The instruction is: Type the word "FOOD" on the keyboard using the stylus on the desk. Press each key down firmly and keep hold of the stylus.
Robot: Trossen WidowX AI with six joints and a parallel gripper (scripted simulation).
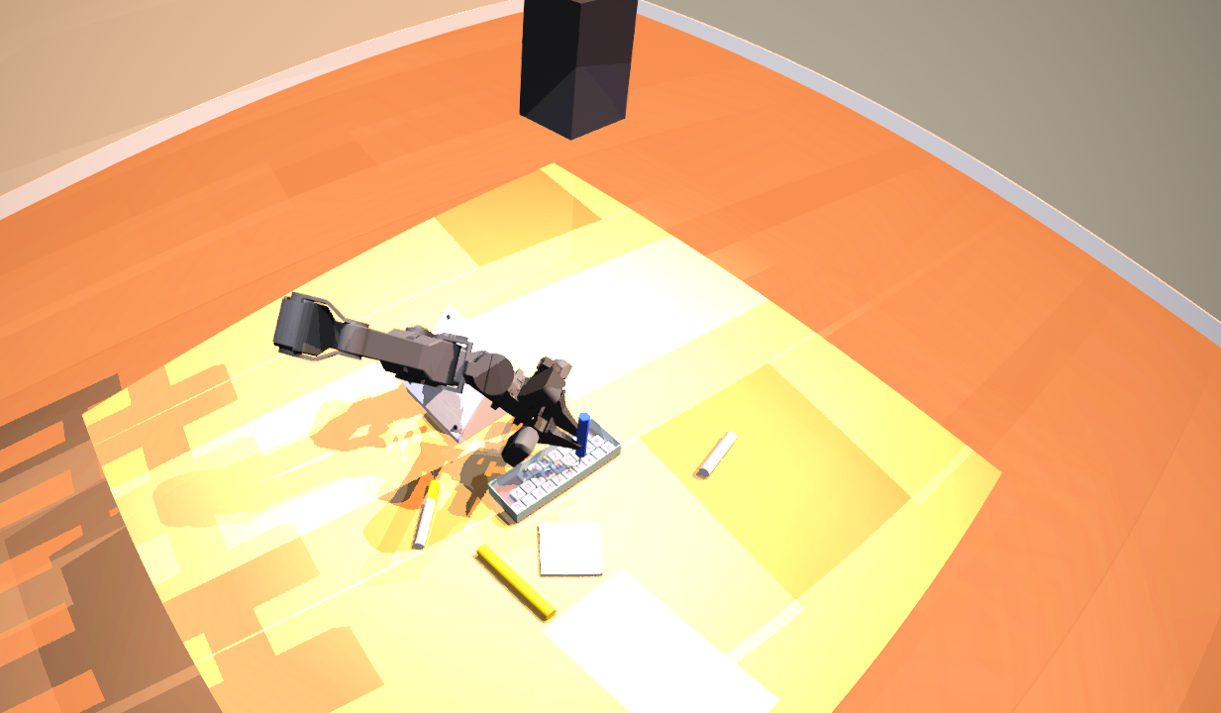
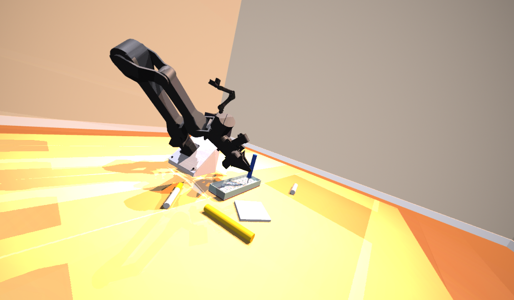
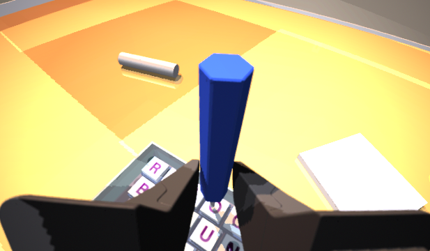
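My gripper tip is now 120 mm to the left of the white pad, 100 mm short of it and 70 mm above it. The rest, counted from my gripper tip: white cylinder 190 mm to the left, 140 mm ahead, 70 mm below; then blue stylus 20 mm below; then yellow cylinder 220 mm to the right, 90 mm ahead, 70 mm below.
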